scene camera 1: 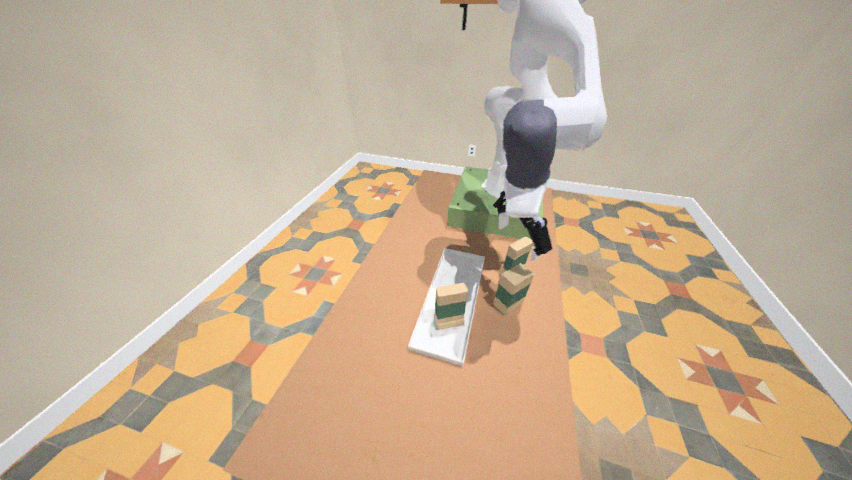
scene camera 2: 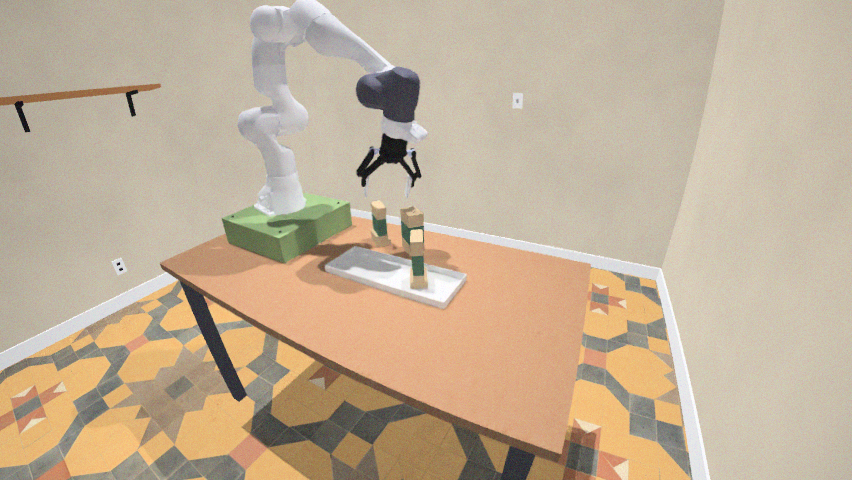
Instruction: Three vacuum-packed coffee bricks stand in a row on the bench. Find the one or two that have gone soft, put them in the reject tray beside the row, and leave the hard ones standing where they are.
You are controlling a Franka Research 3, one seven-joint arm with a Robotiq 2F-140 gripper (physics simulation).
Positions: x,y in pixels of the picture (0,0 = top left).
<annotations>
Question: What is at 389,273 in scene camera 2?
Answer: A white reject tray.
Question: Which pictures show the white reject tray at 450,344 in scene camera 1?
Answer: Scene camera 1 and scene camera 2: all of them.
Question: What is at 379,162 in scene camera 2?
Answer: My gripper.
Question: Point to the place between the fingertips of my gripper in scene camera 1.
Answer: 518,241
</annotations>
